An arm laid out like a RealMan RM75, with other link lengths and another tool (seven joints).
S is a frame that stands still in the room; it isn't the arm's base.
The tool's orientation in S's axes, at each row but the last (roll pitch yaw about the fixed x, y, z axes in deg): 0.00, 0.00, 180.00; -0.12, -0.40, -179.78; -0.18, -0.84, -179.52; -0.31, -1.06, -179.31; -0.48, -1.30, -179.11; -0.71, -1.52, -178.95; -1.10, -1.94, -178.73; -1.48, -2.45, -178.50; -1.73, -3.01, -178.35; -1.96, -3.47, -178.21; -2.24, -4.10, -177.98
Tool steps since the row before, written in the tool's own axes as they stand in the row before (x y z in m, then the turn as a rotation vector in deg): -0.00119, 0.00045, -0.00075, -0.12, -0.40, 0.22; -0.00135, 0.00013, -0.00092, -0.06, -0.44, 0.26; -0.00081, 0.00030, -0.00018, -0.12, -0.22, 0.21; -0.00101, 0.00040, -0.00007, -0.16, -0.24, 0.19; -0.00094, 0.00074, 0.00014, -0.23, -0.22, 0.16; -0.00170, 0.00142, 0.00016, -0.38, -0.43, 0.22; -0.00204, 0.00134, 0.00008, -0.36, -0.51, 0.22; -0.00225, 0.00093, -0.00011, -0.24, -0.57, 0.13; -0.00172, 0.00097, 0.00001, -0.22, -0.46, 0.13; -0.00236, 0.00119, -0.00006, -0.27, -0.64, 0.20; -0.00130, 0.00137, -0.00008, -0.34, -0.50, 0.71
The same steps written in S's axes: 0.00119, -0.00045, -0.00075, 0.12, 0.40, 0.22; 0.00134, -0.00012, -0.00093, 0.06, 0.44, 0.26; 0.00081, -0.00029, -0.00019, 0.12, 0.22, 0.21; 0.00101, -0.00039, -0.00009, 0.16, 0.24, 0.19; 0.00095, -0.00073, 0.00011, 0.23, 0.22, 0.16; 0.00173, -0.00139, 0.00010, 0.38, 0.43, 0.22; 0.00207, -0.00130, -0.00001, 0.36, 0.51, 0.22; 0.00227, -0.00087, -0.00023, 0.23, 0.57, 0.13; 0.00174, -0.00092, -0.00011, 0.21, 0.46, 0.13; 0.00239, -0.00111, -0.00024, 0.26, 0.64, 0.21; 0.00133, -0.00132, -0.00023, 0.37, 0.49, 0.70
